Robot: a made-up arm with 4 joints.
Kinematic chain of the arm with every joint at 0, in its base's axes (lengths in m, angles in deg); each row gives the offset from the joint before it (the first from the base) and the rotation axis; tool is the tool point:
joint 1: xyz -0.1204 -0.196 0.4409 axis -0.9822 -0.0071 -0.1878
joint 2: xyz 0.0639 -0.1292 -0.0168 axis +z
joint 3: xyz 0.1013 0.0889 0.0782 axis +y
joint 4: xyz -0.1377 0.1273 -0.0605 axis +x
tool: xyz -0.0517 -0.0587 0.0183
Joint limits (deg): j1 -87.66..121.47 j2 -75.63..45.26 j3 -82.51..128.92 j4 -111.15..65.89
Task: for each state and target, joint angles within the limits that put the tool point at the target. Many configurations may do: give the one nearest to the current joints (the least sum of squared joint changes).
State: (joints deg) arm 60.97 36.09 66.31 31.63
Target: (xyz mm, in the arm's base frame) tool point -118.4 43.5 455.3
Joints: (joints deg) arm 89.06 38.83 81.20 34.15
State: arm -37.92 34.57 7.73 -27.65
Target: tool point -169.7 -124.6 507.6
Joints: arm 6.64 7.77 3.92 -62.39
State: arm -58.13 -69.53 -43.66 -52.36
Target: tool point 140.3 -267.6 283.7
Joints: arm -19.39 -75.63 -72.58 -40.13
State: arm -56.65 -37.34 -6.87 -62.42
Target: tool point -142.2 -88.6 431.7
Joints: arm -34.09 9.60 -43.03 -80.67
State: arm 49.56 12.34 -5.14 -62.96
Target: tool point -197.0 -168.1 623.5
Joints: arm 3.46 31.75 40.88 -55.10
